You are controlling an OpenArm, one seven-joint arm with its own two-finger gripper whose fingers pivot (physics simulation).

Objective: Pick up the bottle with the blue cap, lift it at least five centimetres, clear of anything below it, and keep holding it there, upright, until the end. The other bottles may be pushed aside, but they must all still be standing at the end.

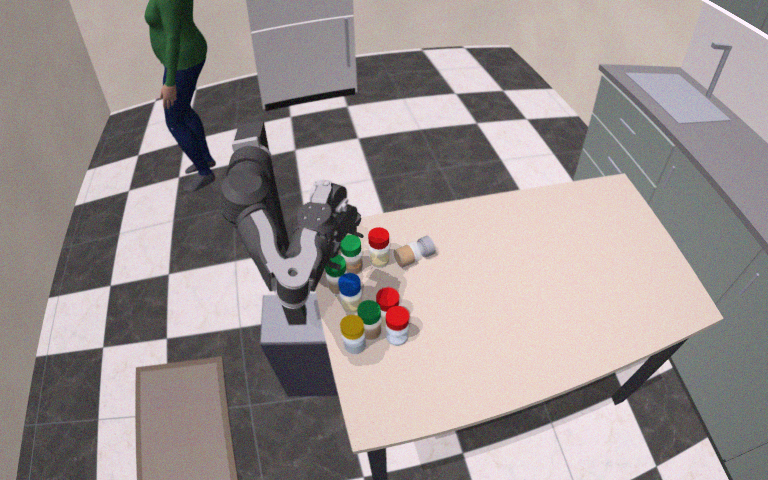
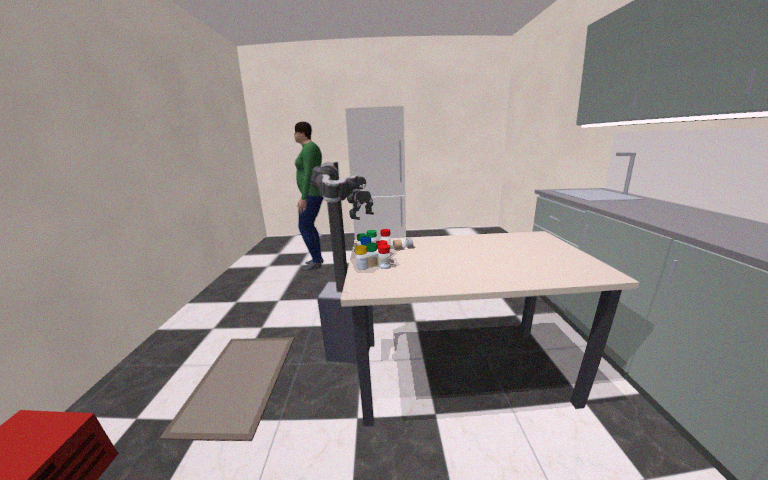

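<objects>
Robot arm pedestal (image 1: 304, 369) and (image 2: 339, 327): same spot.
</objects>
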